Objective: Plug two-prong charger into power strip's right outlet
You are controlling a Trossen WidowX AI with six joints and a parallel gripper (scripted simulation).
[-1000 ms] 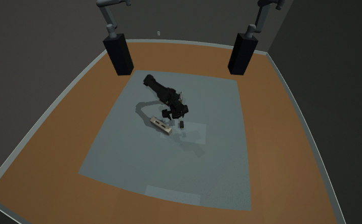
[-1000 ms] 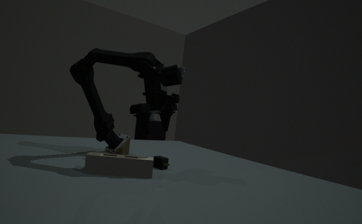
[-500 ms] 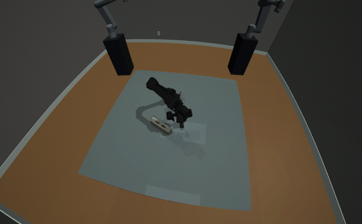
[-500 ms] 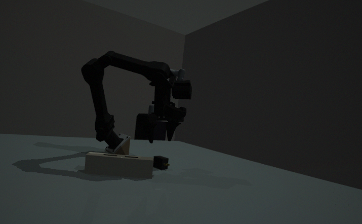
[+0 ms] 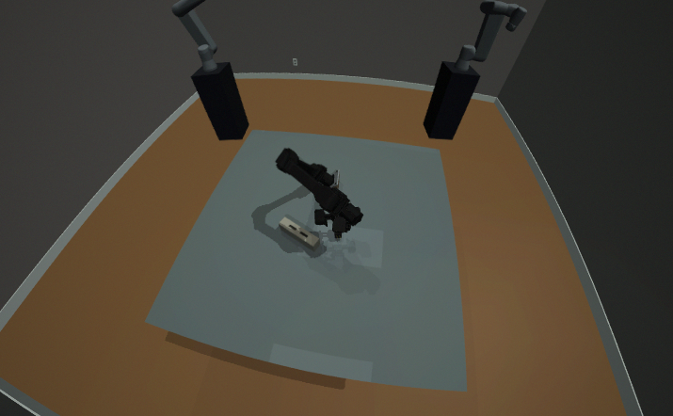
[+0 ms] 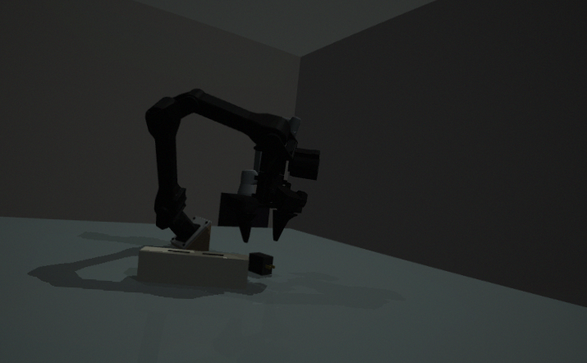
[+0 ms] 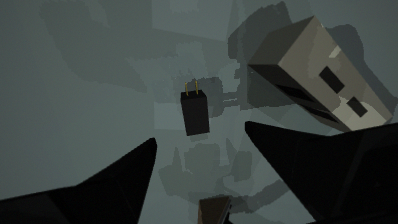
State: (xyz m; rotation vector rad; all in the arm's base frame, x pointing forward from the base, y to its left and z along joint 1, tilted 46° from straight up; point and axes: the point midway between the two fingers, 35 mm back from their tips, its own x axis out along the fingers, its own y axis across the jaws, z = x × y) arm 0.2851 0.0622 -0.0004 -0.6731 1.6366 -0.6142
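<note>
My gripper tip is 2 cm short of the charger and 5 cm above it.
</note>
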